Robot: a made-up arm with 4 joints. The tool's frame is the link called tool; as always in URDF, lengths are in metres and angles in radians.
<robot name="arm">
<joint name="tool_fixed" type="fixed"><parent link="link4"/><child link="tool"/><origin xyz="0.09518 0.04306 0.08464" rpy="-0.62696 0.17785 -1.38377"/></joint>
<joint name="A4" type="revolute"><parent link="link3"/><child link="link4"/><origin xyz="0.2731 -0.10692 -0.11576" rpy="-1.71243 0.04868 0.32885"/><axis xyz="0 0 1"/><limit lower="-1.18" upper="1.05"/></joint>
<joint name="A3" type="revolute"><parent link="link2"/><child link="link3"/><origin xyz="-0.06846 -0.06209 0.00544" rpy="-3.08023 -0.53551 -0.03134"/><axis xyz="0 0 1"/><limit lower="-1.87" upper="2.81"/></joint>
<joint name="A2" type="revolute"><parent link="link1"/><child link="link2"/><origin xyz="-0.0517 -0.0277 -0.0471" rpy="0.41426 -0.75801 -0.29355"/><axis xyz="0 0 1"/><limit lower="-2.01" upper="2.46"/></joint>
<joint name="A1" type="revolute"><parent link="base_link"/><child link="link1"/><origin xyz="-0.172 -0.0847 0.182" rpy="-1.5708 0 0"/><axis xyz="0 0 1"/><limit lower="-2.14" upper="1.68"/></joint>
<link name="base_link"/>
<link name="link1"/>
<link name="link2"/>
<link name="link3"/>
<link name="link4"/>
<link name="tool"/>
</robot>
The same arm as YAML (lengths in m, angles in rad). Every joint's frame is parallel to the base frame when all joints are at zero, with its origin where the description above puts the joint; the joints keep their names.
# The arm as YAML. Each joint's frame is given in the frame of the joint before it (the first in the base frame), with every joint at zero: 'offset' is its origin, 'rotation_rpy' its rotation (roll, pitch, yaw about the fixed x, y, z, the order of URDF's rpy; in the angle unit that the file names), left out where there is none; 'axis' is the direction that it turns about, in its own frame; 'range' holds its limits. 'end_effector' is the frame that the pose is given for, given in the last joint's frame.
length_unit: m
angle_unit: rad
chain:
  - id: A1
    offset: [-0.172, -0.0847, 0.182]
    axis: [0.0, 1.0, 0.0]
    range: [-2.14, 1.68]
  - id: A2
    offset: [-0.0517, -0.0471, 0.0277]
    axis: [-0.718876, 0.664778, 0.203193]
    range: [-2.01, 2.46]
  - id: A3
    offset: [-0.0515, -0.0616, 0.0461]
    axis: [0.972284, -0.206097, -0.110398]
    range: [-1.87, 2.81]
  - id: A4
    offset: [-0.0536, 0.3107, -0.0035]
    axis: [-0.176909, -0.577431, 0.797042]
    range: [-1.18, 1.05]
end_effector:
  offset: [-0.0392, 0.0359, 0.1235]
  rotation_rpy: [0.0, 0.0, 0.0]

